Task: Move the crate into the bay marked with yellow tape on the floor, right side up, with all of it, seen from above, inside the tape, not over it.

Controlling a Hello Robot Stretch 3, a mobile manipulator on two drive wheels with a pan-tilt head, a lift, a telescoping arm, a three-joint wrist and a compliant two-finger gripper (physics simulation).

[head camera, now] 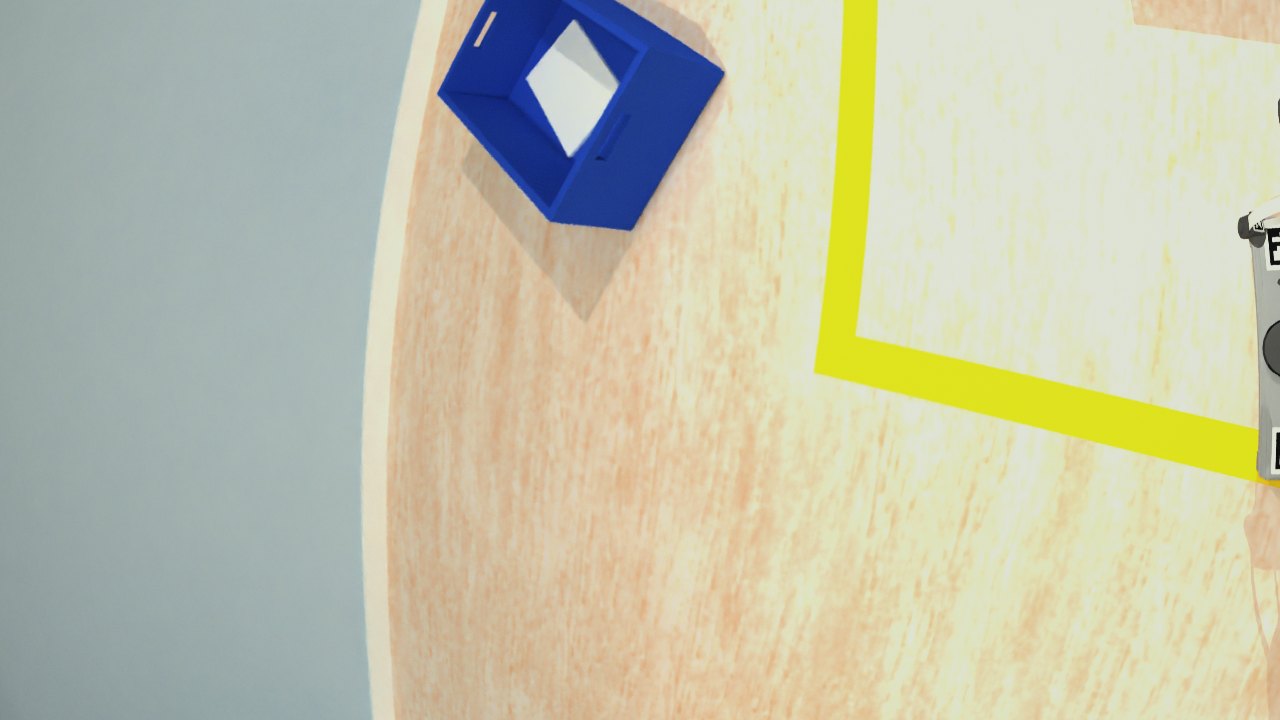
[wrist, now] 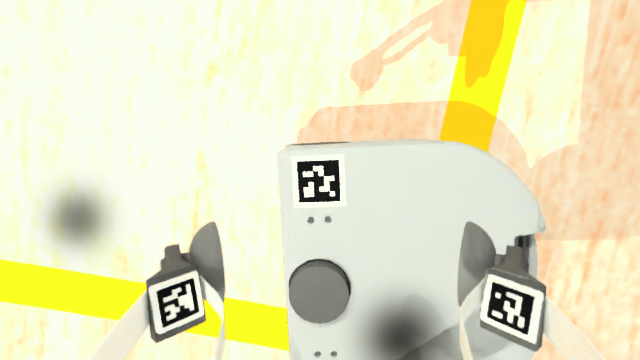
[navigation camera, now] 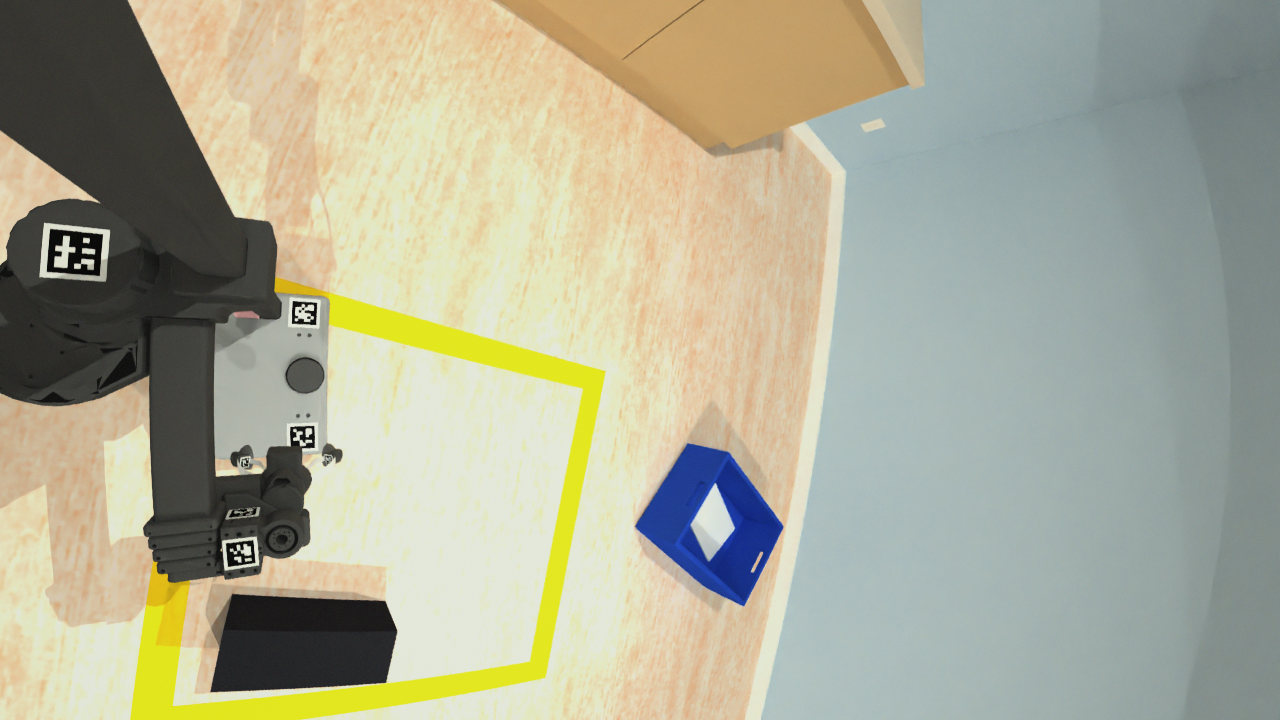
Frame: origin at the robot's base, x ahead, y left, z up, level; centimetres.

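Seen in the pictures: robot's base, origin of the base link: (navigation camera: 303,372).
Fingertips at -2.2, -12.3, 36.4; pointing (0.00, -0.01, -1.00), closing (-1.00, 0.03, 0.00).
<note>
Pixels of each thing's top centre, then the offset from my fingertips to it, as dx, dy, dz. "spot": a spot on its surface instead.
- blue crate, middle of its top: (head camera: 525,71) (navigation camera: 737,534) +142.8, -51.1, -14.4
- yellow tape, surface spot: (head camera: 1029,397) spot: +49.0, +18.3, -36.4
- black box, middle of its top: (navigation camera: 310,660) +0.5, -51.7, -20.4
The blue crate (head camera: 653,143) (navigation camera: 682,492) stands upright on the floor, open top up, outside the taped bay, between the tape and the wall. It is turned at an angle, with slots in two opposite walls and a white patch inside. The yellow tape (head camera: 1029,397) (navigation camera: 465,345) (wrist: 255,322) outlines the bay; the robot's base covers part of its near side. My gripper (navigation camera: 288,456) (wrist: 338,249) is open, its fingers wide apart with nothing between them, above the base's edge and far from the crate. One fingertip shows at the head view's right edge.
A black box (navigation camera: 304,658) stands inside the bay near a corner. The grey base (navigation camera: 259,385) (wrist: 410,190) overlaps the bay's near side. A blue-grey wall (head camera: 179,358) (navigation camera: 1029,358) runs close behind the crate. A tan cabinet (navigation camera: 760,71) stands near the wall at the top of the navigation view.
</note>
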